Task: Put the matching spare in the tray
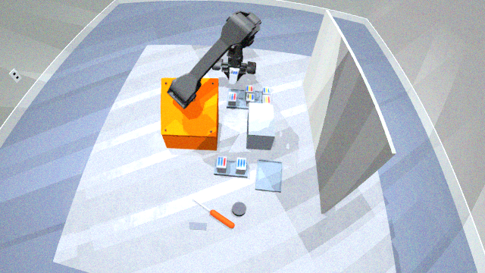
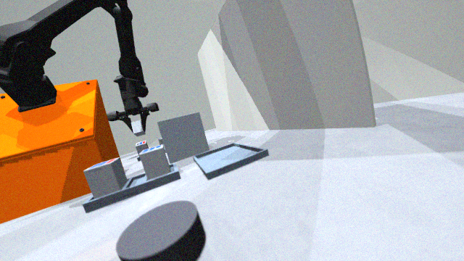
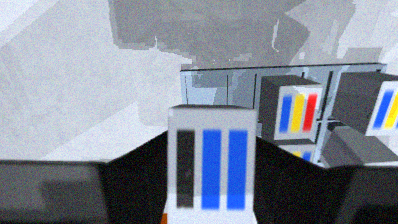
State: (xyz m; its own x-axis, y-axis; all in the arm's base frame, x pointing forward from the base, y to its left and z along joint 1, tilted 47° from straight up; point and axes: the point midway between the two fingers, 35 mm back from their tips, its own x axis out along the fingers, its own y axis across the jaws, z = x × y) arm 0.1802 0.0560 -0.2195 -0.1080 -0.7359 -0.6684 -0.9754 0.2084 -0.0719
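Now: the shallow tray 110 mm ahead of my gripper tip, 430 mm to the right of it and 90 mm below it. From my gripper tip the other things lie so: mounted grey unit: 90 mm ahead, 230 mm to the right, 40 mm below; then white stick: 10 mm ahead, 190 mm to the left, 90 mm below; then grey spare block: 30 mm above.
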